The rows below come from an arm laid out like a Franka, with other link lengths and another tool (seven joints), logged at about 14 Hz.
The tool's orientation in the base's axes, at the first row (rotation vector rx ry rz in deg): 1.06 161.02 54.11
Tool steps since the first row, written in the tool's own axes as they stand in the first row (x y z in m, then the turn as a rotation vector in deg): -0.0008 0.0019 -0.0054 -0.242 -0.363 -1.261; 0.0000 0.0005 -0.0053 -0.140 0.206 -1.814; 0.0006 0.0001 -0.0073 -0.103 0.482 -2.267; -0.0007 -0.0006 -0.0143 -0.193 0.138 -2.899; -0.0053 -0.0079 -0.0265 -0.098 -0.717 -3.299; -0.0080 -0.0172 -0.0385 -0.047 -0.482 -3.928; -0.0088 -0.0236 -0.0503 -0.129 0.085 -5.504; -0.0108 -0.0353 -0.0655 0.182 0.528 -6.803; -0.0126 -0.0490 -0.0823 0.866 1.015 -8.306
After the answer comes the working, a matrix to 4 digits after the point.
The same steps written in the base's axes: -0.0002 -0.0018 0.0055 0.039 -1.060 0.809; -0.0009 -0.0028 0.0045 -0.181 -0.930 1.567; -0.0018 -0.0042 0.0057 -0.307 -0.978 2.081; -0.0017 -0.0091 0.0110 -0.311 -1.637 2.384; 0.0010 -0.0225 0.0169 -0.435 -2.552 2.169; 0.0021 -0.0373 0.0211 -0.603 -2.737 2.794; 0.0011 -0.0495 0.0267 -0.816 -3.233 4.382; 0.0010 -0.0681 0.0319 -1.363 -3.635 5.615; 0.0005 -0.0892 0.0371 -2.315 -4.098 6.973
The tool's axes in the first row as the columns of a matrix, in the base's axes (rounded; the answer above uses it unrounded):
-0.9843 -0.0443 0.1706
0.0678 0.7986 0.5981
-0.1627 0.6003 -0.7831

